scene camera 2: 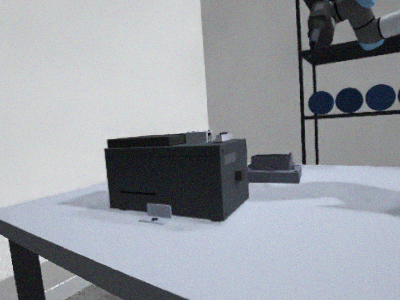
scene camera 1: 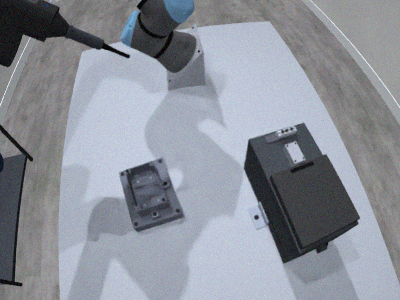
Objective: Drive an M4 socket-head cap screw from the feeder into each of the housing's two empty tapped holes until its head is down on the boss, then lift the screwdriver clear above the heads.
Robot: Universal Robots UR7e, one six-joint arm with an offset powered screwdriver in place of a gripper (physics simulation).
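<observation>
The grey housing (scene camera 1: 147, 191) (scene camera 2: 275, 175) lies flat on the table, its open pocket facing up. In scene camera 1 one boss (scene camera 1: 165, 183) at its right side and another boss (scene camera 1: 155, 214) near its front edge each show a dark centre; whether a screw sits in either is too blurred to tell. The dark box-shaped feeder (scene camera 1: 265, 200) (scene camera 2: 170, 175) stands apart, right of the housing in scene camera 1. My screwdriver (scene camera 1: 129, 56) (scene camera 2: 313, 46) is high above the table, clear of both. No screw can be made out at its thin bit tip. It has no fingers to judge.
A small metal bracket (scene camera 1: 258, 217) (scene camera 2: 159, 210) stands against the feeder's side. A pale block (scene camera 1: 294, 152) and a small strip with dark holes (scene camera 1: 286, 131) are on the feeder's top. The arm's base mount (scene camera 1: 187, 79) is at the table's back. A black shelf rack (scene camera 2: 302, 100) holds blue discs (scene camera 2: 349, 100).
</observation>
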